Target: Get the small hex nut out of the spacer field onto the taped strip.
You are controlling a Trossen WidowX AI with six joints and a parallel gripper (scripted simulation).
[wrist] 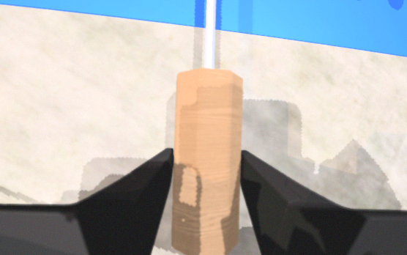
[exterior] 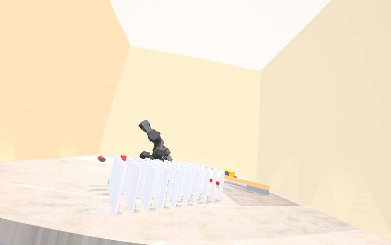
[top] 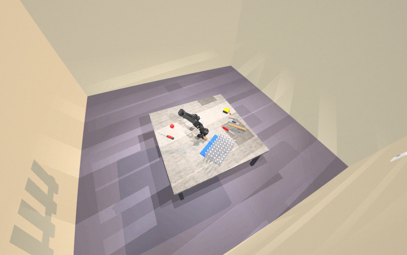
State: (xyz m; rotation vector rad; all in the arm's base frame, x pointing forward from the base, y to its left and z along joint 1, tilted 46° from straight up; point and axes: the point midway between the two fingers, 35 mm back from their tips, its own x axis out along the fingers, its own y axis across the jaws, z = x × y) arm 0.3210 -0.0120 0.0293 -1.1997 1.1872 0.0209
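My gripper tip is now 9 cm short of the tool with pale metal rod and 6 cm to the right of it. From my gripper tip the other things lie so: red-handled tool 1 cm behind, 38 cm to the left, 1 cm below; blue taped strip 12 cm ahead, 4 cm to the left, 2 cm below; red block 33 cm behind, 37 cm to the right.
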